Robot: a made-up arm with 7 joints.
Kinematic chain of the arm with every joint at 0, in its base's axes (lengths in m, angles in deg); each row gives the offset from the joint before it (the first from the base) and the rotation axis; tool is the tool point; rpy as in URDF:
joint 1: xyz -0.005 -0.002 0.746 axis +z
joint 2: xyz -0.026 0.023 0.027 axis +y
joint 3: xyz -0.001 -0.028 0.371 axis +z
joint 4: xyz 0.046 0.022 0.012 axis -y
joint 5: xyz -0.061 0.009 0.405 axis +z
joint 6: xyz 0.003 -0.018 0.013 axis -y
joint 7: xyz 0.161 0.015 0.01 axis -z
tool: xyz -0.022 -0.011 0.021 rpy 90 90 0
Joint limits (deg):
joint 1: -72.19..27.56
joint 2: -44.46..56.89
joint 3: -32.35..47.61
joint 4: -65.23..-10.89
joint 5: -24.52..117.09
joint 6: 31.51..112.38
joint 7: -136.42..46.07
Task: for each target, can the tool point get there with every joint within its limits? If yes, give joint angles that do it. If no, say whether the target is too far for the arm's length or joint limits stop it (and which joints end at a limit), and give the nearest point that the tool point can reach.
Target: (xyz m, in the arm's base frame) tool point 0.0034 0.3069 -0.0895
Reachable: no: joint limits stop it (at a limit: joint 1, joint 2, joint 4, joint 6, joint 7) | nearest point 0.5490 0.4870 0.6104 | short by 0.905 m
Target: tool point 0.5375 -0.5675 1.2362
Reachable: yes | joints -46.23 40.21 -6.74 -32.96 77.66 72.34 -8.72
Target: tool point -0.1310 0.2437 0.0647
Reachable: no: joint limits stop it (at a limit: joint 1, joint 2, joint 4, joint 6, joint 7) | nearest point 0.5111 0.5324 0.6296 | short by 0.903 m
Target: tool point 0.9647 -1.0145 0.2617
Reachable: no: too far | nearest point 0.5875 -0.6207 0.6604 | short by 0.675 m
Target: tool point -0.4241 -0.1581 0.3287
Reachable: no: joint limits stop it (at a limit: joint 1, joint 2, joint 3, joint 4, joint 6, joint 7) | nearest point -0.0921 -0.7507 0.6645 | short by 0.758 m
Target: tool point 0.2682 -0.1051 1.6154
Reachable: yes | joints 13.99 -9.71 -25.48 -48.53 25.66 72.49 11.80
